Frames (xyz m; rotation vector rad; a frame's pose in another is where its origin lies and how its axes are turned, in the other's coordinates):
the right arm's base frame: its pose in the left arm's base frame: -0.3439 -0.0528 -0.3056 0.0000 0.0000 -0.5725
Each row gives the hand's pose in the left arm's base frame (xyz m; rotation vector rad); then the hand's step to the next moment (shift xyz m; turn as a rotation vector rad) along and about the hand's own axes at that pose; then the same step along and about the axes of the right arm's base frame.
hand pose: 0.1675 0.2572 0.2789 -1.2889 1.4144 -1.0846
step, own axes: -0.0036 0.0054 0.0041 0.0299 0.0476 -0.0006
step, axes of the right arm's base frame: 0.0005 0.0049 -0.0059 0.0048 -0.0285 -0.0482
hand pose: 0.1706 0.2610 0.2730 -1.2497 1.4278 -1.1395
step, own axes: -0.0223 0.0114 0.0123 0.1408 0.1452 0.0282
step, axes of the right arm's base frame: -0.0017 0.0250 -0.0122 0.0638 -0.1167 -0.1550
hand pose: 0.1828 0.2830 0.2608 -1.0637 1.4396 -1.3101
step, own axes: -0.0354 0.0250 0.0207 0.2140 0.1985 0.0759
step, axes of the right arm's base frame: 0.0063 0.0414 -0.0236 0.1294 -0.1675 -0.2149
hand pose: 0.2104 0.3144 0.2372 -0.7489 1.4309 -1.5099
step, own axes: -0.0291 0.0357 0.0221 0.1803 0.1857 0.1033
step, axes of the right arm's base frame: 0.0222 0.0370 -0.0273 0.1500 -0.1334 -0.1933
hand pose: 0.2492 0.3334 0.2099 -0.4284 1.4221 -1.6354
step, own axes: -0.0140 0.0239 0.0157 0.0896 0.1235 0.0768
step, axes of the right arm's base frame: 0.0224 0.0182 -0.0135 0.1081 -0.0606 -0.1175
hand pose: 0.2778 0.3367 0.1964 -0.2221 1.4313 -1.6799
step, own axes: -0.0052 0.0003 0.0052 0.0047 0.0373 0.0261
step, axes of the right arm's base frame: 0.0055 0.0036 0.0034 0.0378 0.0014 -0.0258
